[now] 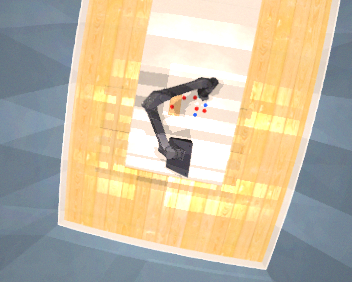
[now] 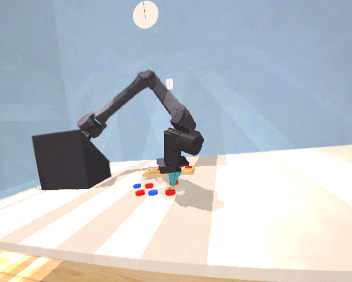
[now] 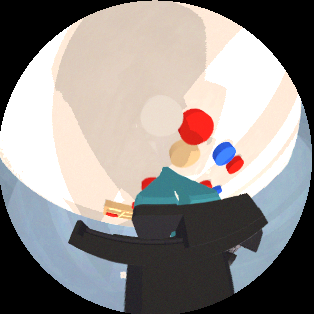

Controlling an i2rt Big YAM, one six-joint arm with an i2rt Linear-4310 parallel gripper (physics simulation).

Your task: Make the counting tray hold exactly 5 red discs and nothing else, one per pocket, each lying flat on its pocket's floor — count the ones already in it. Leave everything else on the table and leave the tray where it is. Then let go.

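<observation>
My gripper [image 2: 173, 186] [image 3: 164, 170] is shut and empty, its teal fingertips low over the table among the discs. The tan counting tray [image 2: 148, 174] stands behind it; a red disc [image 1: 172, 106] [image 2: 188, 167] [image 3: 112, 214] is in it. Its other pockets are partly hidden. A red disc [image 2: 170, 192] [image 3: 196, 126] lies in front of the fingers. Another red disc [image 2: 176, 183] [image 3: 150, 184] is partly hidden behind them. Two more red discs [image 2: 140, 192] [image 2: 149, 185] lie to the side. One more red disc [image 1: 184, 98] lies by the tray's edge.
Two blue discs [image 1: 205, 105] [image 1: 195, 115] [image 2: 153, 192] [image 2: 137, 186] lie among the red ones. A whitish disc [image 3: 161, 115] and a tan disc [image 3: 184, 153] lie close to the nearest red disc. The arm's black base [image 2: 62, 160] stands on the table.
</observation>
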